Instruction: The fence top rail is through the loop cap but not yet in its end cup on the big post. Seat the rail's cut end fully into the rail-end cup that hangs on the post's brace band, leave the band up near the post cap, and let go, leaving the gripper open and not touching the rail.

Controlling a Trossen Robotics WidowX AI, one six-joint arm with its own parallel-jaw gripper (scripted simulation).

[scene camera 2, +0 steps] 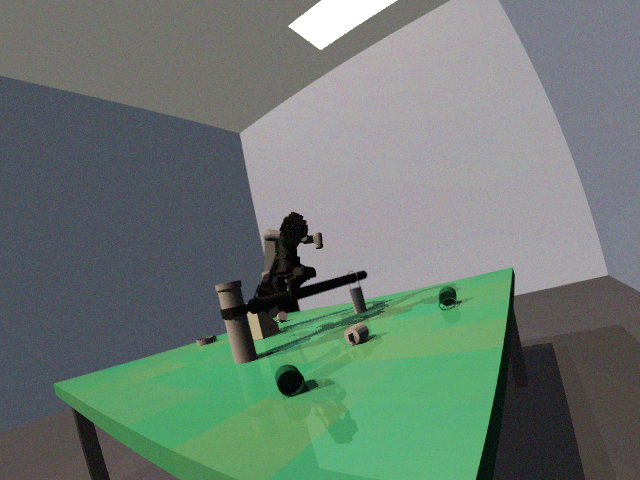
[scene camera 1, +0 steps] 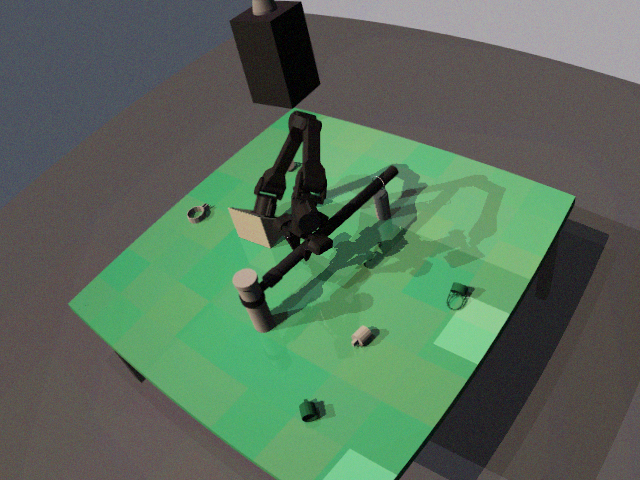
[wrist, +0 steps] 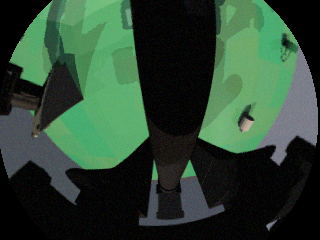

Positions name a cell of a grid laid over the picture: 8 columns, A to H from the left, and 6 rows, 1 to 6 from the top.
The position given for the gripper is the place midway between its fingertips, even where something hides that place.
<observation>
In view: the gripper (scene camera 2: D4) and a rail (scene camera 1: E3).
The rail shows as well in scene camera 2 (scene camera 2: E4) and in the wrist view (wrist: E2). The gripper shows as well in scene camera 1 (scene camera 1: D4) and in the wrist view (wrist: E4).
</observation>
